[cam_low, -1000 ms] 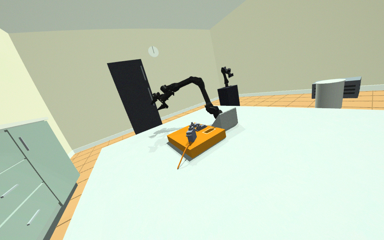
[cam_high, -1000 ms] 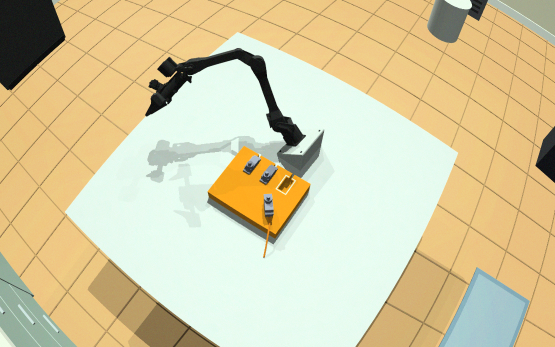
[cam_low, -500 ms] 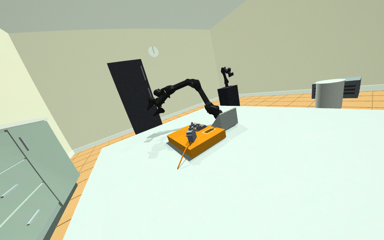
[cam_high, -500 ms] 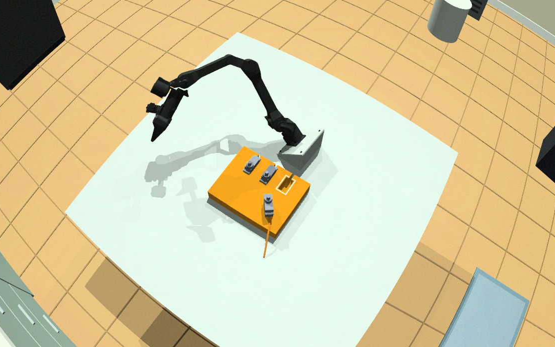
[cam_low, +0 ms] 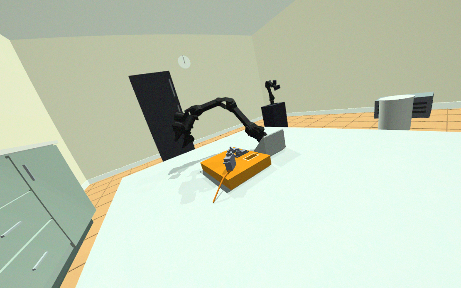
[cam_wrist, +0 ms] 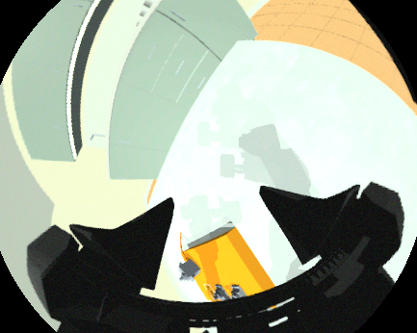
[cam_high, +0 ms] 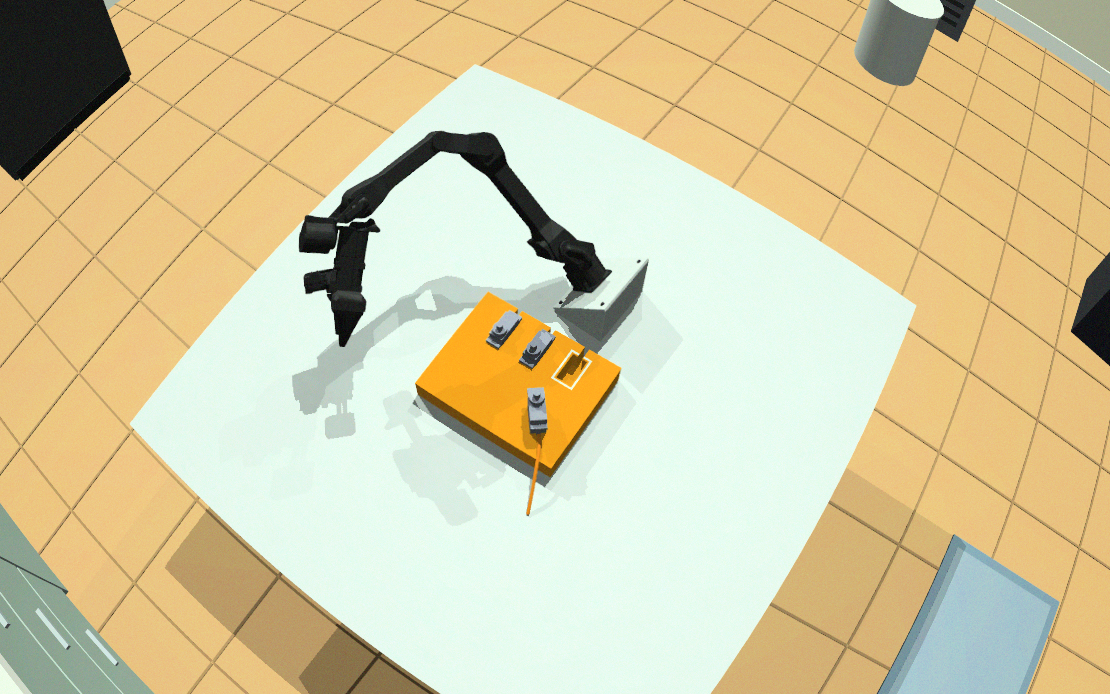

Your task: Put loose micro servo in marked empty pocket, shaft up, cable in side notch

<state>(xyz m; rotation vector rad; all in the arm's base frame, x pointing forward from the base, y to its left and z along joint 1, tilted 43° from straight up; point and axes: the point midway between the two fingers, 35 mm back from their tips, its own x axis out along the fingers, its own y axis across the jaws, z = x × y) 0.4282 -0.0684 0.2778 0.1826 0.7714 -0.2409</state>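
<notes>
The orange deck is 160 mm behind my gripper tip, 260 mm to the left of it and 140 mm below it.
</notes>
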